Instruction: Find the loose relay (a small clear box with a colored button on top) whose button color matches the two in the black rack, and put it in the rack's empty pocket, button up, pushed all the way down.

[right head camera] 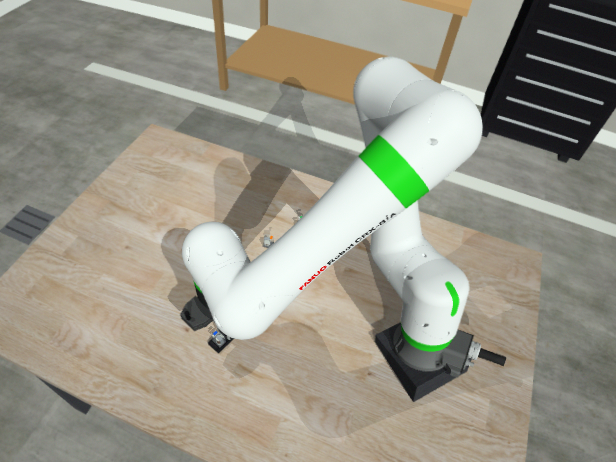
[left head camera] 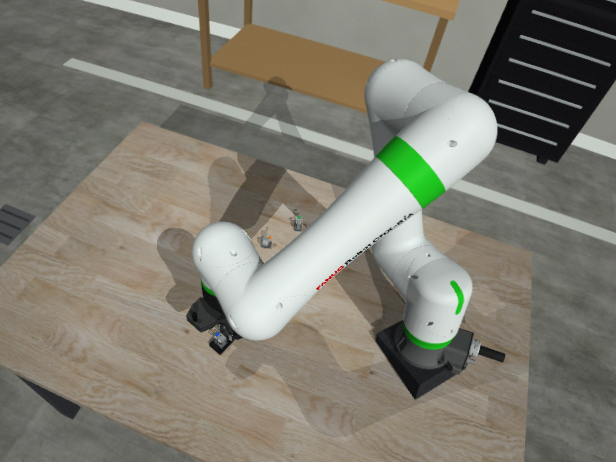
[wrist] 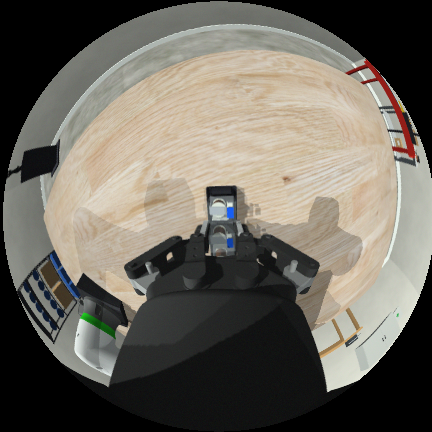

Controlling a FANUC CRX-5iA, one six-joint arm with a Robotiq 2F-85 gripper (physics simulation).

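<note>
The black rack [left head camera: 220, 350] [right head camera: 218, 348] [wrist: 221, 190] stands on the table. A clear relay with a blue button [left head camera: 219, 338] [right head camera: 218, 338] [wrist: 220, 210] sits in its end pocket. My gripper [wrist: 221, 227] is shut on another blue-button relay [wrist: 221, 243], upright with its button up, in line with the rack's middle pocket. Its top looks about level with the seated relay's; its exact depth is hidden. The rack's far end is hidden under the gripper. A loose orange-button relay [left head camera: 266, 241] [right head camera: 268, 241] and a green-button relay [left head camera: 298, 223] [right head camera: 300, 218] are beyond the arm.
The arm's white forearm [left head camera: 345, 230] [right head camera: 330, 227] crosses over the table and partly hides the green-button relay in the right head view. The robot's black base plate [left head camera: 419, 385] [right head camera: 416, 387] stands at the table's right. A wooden shelf unit and a black drawer cabinet stand behind the table.
</note>
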